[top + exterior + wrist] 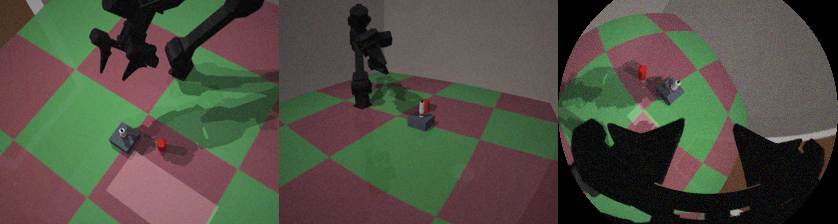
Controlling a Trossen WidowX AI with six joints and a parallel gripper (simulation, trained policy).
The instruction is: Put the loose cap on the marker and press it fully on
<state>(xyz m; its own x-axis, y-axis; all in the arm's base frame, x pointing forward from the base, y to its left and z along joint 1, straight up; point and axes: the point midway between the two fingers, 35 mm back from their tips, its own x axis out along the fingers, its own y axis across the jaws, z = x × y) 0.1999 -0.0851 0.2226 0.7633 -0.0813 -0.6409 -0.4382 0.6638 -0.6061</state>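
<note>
Now: the red cap 40 mm ahead of my gripper tip, 190 mm to the left of it and 180 mm below it. The rest, counted from my gripper tip: grey holder block (90 mm ahead, 80 mm to the left, 180 mm below).
</note>
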